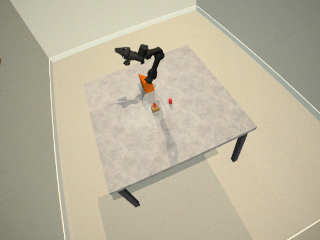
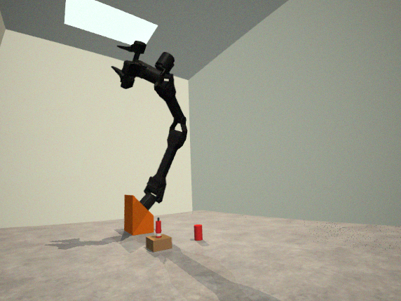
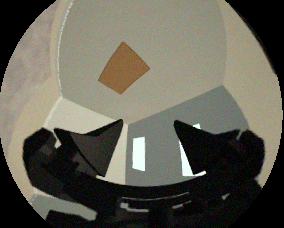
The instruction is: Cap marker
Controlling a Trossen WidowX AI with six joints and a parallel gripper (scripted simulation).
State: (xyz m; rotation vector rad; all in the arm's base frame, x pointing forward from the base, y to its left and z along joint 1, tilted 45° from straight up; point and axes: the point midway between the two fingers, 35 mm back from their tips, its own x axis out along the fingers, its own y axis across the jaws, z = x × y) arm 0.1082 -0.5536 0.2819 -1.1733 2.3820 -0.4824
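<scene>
My gripper tip is now 67 cm above the red cap, 30 cm to the right of it and 12 cm short of it. Round my gripper tip: brown holder block (68 cm below, 14 cm to the left, 10 cm ahead).
</scene>
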